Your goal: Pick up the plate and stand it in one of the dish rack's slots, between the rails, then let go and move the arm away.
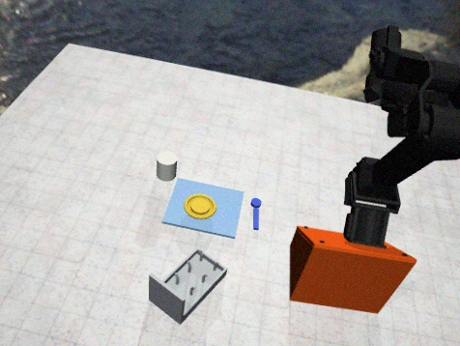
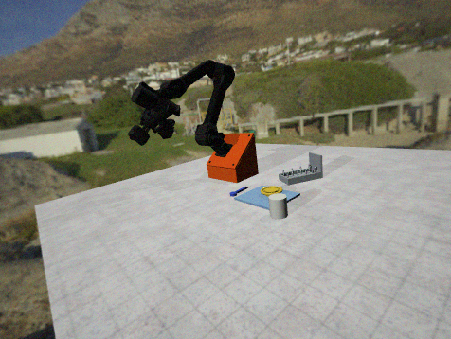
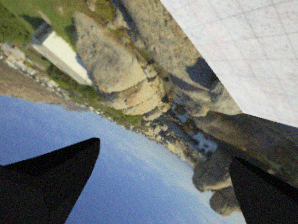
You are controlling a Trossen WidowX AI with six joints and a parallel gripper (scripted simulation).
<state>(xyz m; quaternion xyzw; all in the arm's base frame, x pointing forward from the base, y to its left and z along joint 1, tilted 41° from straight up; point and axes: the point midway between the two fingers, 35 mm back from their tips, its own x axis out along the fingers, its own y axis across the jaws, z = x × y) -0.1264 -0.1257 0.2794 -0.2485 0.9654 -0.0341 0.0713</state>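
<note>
Now: gripper tip 460 mm short of the yellow plate, 210 mm to the right of it and 220 mm above it. From my gripper tip the other things lie so: blue spoon: 340 mm ahead, 170 mm to the left, 230 mm below; then light blue mat: 450 mm ahead, 190 mm to the left, 230 mm below; then white cup: 550 mm ahead, 120 mm to the left, 210 mm below.
</note>
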